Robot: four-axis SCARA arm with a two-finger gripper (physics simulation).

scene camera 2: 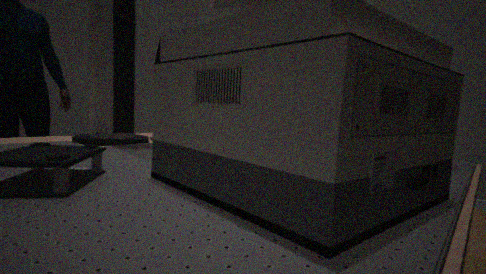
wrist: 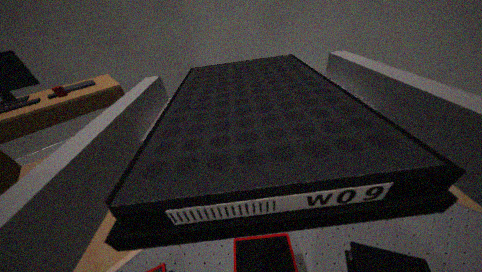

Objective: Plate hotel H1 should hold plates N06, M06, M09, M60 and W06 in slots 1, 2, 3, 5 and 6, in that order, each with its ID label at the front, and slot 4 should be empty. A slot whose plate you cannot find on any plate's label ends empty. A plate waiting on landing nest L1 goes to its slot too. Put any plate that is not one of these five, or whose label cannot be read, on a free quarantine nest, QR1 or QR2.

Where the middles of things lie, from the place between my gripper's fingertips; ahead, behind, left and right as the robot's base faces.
I see the large pale instrument (scene camera 2: 299,102) 22 cm ahead of my hand, 58 cm to the right of it and 31 cm below it.
